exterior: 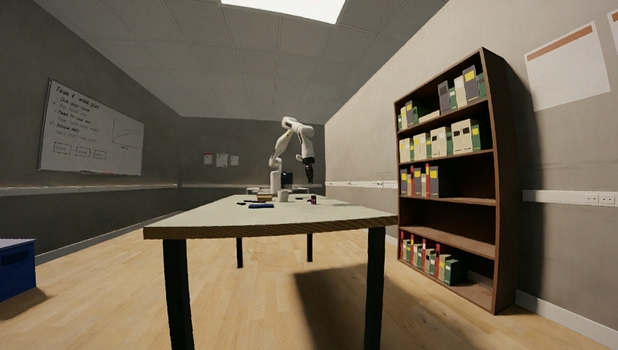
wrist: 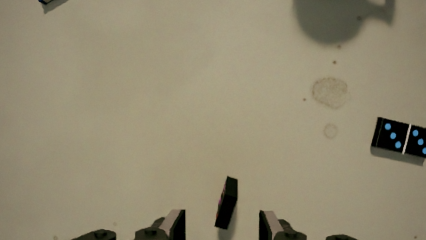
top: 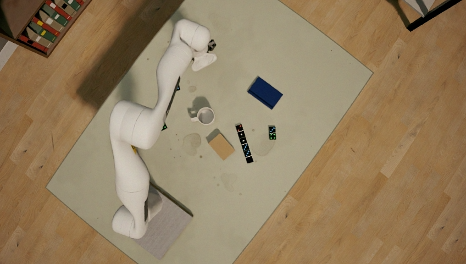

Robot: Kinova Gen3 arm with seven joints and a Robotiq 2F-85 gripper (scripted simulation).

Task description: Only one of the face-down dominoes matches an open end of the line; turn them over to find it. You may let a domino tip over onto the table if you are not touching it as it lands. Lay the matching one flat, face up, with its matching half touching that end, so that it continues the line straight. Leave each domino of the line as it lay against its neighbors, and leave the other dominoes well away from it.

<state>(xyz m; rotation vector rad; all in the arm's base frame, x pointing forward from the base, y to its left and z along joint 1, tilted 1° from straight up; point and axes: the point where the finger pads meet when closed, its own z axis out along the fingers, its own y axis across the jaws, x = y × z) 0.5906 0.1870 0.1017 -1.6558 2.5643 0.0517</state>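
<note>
My gripper is now 11 cm above the domino, 2 cm to the right of it and 1 cm short of it. From my hand the other things lie so: white mug (17 cm behind, 15 cm to the right, 11 cm below); tan block (28 cm to the right, 23 cm behind, 12 cm below).
</note>
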